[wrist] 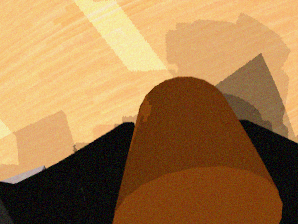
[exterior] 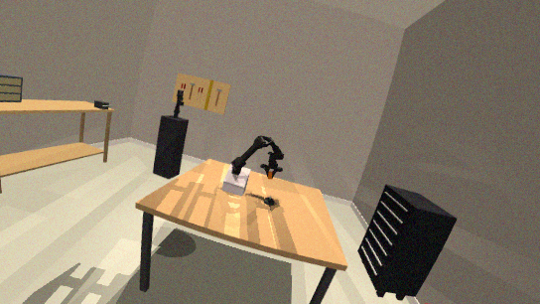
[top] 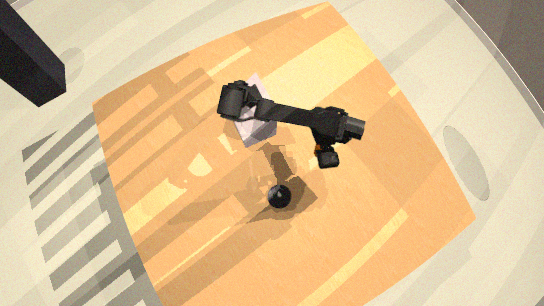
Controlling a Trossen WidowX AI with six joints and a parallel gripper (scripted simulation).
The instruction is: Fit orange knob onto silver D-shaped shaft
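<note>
Right now the orange knob is 3 cm above my gripper tip. Round my gripper tip: dark round pedestal: 6 cm ahead, 17 cm to the right, 12 cm below.
</note>
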